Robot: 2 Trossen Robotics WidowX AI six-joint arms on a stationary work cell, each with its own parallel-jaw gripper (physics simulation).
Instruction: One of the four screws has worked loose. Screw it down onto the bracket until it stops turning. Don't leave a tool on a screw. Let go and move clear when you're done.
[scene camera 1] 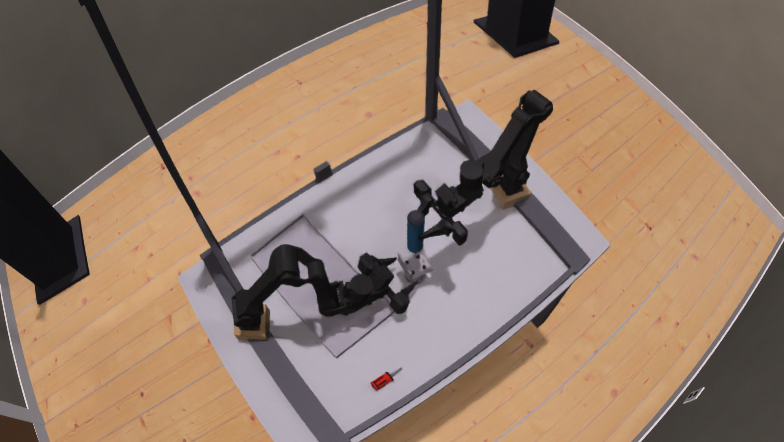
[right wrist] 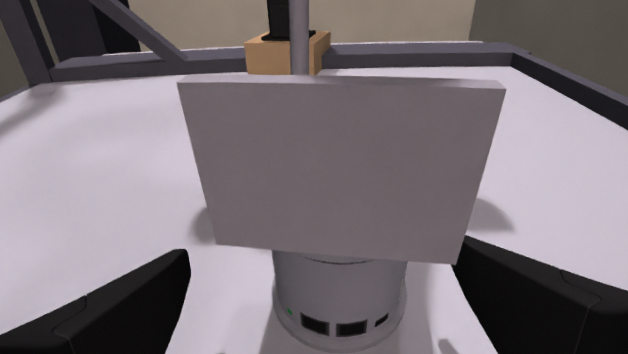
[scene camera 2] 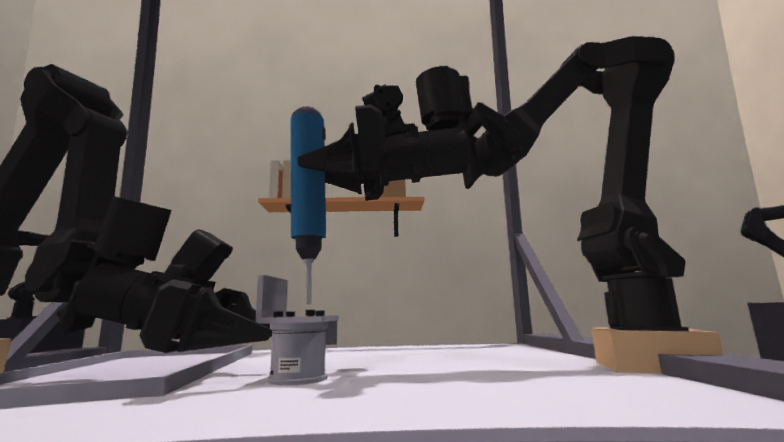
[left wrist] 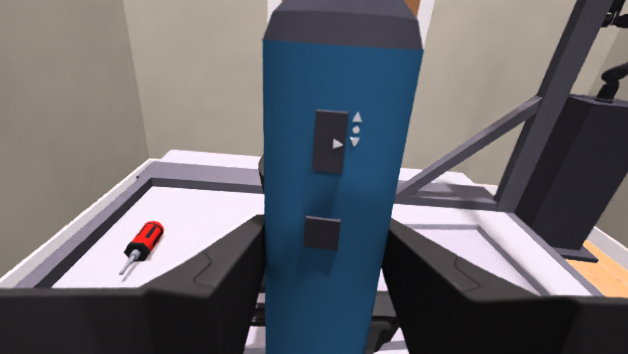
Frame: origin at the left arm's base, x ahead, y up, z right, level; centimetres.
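Seen in the pictures: left gripper, fingertip midpoint: [scene camera 1: 413, 231] [scene camera 2: 301, 167] [left wrist: 323, 227]; right gripper, fingertip midpoint: [scene camera 1: 406, 270] [right wrist: 321, 255] [scene camera 2: 279, 332]; left arm's base at its link origin: [scene camera 1: 511, 185] [right wrist: 289, 36] [scene camera 2: 646, 329]; right arm's base at its link origin: [scene camera 1: 249, 319].
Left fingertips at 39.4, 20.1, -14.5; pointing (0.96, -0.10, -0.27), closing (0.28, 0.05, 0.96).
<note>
Pixels of each thing's top centre, then the offset from my left fingertips to it, as dx, dy, dz. "*": a spot on its surface instead.
- blue electric screwdriver at its top centre: [scene camera 2: 310, 111] [scene camera 1: 416, 213] -0.9, +7.5, +0.4
- bit at its top centre: [scene camera 2: 309, 262] -1.0, -11.7, +0.7
- black screw head at a spot on its surface: [scene camera 2: 310, 312] * -2.9, -17.5, -2.7
- round grey base at its top centre: [right wrist: 340, 178] [scene camera 2: 299, 318] -0.7, -18.1, -0.7
- red screwdriver at its top centre: [left wrist: 137, 240] [scene camera 1: 387, 376] +17.5, -21.6, -27.9
- flat grey tray at its top centre: [left wrist: 390, 267] [scene camera 2: 137, 359] [scene camera 1: 317, 281] +26.2, -22.9, +6.1
My left gripper [scene camera 1: 421, 224] [scene camera 2: 311, 164] [left wrist: 323, 227] is shut on the blue electric screwdriver [scene camera 1: 415, 238] [scene camera 2: 307, 208] [left wrist: 345, 85], held upright, bit down. The bit [scene camera 2: 309, 280] [right wrist: 299, 40] ends a little above a black screw head [scene camera 2: 310, 312]. Several screw heads show on the bracket [scene camera 1: 412, 267] [scene camera 2: 272, 296] [right wrist: 340, 165], which sits on a round grey base [scene camera 2: 299, 351] [right wrist: 340, 285]; I cannot tell which is loose. My right gripper [scene camera 1: 404, 272] [scene camera 2: 262, 323] [right wrist: 321, 255] is open and empty, its fingers spread beside the bracket's upright plate.
A red screwdriver [scene camera 1: 381, 381] [left wrist: 146, 240] lies on the table near its front edge in scene camera 1. A flat grey tray [scene camera 1: 336, 351] [scene camera 2: 164, 378] lies under the right arm. Dark frame posts [scene camera 1: 433, 60] [scene camera 2: 140, 109] rise from the table's edge.
</note>
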